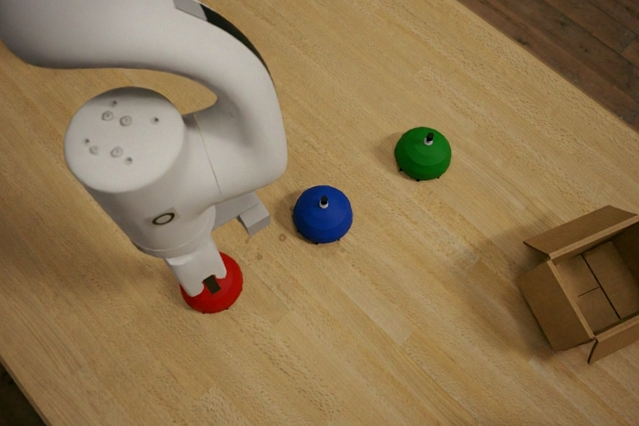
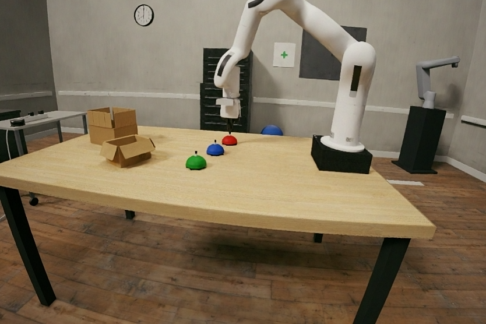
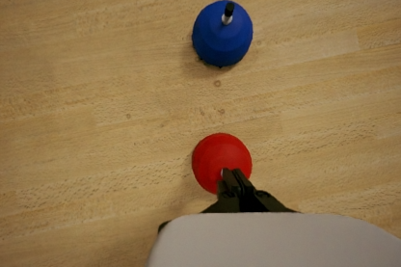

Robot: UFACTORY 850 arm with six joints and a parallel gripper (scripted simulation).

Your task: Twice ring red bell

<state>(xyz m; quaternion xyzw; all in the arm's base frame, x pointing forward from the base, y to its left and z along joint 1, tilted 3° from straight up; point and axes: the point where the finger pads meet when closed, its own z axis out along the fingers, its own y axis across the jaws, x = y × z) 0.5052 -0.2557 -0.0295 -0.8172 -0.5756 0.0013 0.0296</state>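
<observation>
Right now the red bell is 50 mm below my hand. The rest, counted from my hand: green bell: 120 mm ahead, 340 mm to the left, 50 mm below; blue bell: 60 mm ahead, 170 mm to the left, 50 mm below.
</observation>
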